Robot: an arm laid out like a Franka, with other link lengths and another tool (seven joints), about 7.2 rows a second.
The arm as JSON. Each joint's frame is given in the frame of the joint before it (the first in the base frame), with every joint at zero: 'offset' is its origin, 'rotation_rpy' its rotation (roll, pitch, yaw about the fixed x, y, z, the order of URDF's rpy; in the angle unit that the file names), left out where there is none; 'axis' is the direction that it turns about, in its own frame. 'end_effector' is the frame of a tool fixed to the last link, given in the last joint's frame.
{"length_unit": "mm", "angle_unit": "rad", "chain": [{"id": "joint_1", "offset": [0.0, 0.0, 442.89], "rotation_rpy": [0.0, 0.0, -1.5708], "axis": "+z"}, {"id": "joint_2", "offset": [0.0, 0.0, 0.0], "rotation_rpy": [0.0, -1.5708, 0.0], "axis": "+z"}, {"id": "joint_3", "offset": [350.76, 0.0, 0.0], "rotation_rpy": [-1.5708, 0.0, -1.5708], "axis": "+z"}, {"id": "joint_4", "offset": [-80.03, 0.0, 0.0], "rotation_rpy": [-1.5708, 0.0, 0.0], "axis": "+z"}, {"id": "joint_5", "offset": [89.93, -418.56, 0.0], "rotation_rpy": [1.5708, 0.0, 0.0], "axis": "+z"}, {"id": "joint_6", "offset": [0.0, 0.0, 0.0], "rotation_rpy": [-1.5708, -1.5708, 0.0], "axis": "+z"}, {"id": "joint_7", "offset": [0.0, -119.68, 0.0], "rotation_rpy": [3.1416, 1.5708, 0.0], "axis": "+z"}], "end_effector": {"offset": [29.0, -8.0, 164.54], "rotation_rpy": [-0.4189, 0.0, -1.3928]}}
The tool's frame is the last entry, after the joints.
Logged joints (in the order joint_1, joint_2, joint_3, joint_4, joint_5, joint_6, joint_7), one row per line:
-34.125, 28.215, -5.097, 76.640, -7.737, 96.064, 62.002
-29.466, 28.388, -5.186, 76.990, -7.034, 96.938, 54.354
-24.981, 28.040, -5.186, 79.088, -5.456, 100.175, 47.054
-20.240, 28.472, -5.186, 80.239, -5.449, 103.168, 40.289
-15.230, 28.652, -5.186, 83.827, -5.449, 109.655, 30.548
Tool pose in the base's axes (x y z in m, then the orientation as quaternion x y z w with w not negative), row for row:
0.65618, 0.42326, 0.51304, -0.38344, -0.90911, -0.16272, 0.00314
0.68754, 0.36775, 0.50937, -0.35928, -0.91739, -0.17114, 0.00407
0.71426, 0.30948, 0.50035, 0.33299, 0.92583, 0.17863, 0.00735
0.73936, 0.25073, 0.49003, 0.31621, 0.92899, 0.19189, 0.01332
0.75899, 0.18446, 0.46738, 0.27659, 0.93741, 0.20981, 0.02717
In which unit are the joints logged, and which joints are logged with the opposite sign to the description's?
The joints are logged in degrees. Opposite sign: joint_1, joint_4, joint_5.
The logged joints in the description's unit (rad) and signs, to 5 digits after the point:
0.59559, 0.49244, -0.08896, -1.33762, 0.13504, 1.67663, 1.08214
0.51428, 0.49546, -0.09051, -1.34373, 0.12277, 1.69189, 0.94866
0.43600, 0.48939, -0.09051, -1.38035, 0.09523, 1.74838, 0.82125
0.35325, 0.49693, -0.09051, -1.40043, 0.09510, 1.80062, 0.70318
0.26581, 0.50007, -0.09051, -1.46306, 0.09510, 1.91384, 0.53316

